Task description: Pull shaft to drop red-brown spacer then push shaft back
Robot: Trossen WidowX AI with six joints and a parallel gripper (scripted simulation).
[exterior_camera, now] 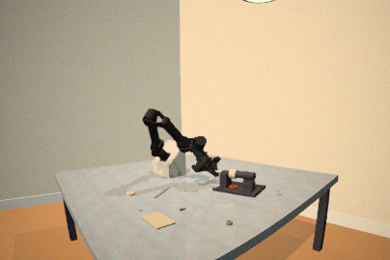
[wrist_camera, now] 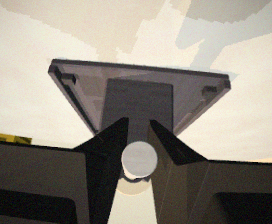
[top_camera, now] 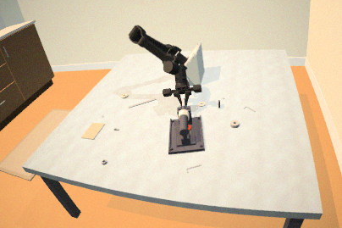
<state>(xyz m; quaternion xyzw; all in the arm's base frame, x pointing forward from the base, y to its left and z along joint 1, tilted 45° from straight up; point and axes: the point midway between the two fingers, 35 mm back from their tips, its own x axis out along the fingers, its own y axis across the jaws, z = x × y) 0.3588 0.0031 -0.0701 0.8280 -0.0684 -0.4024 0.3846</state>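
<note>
Now: the pale spacer 9 cm ahead of my gripper tip, 2 cm to the left of it and 2 cm above it. Also, from my gripper tip: tan card (13 cm ahead, 47 cm to the right, 5 cm below); thin rod (12 cm behind, 27 cm to the right, 5 cm below); white spacer (11 cm ahead, 2 cm to the left, 2 cm above).
</note>
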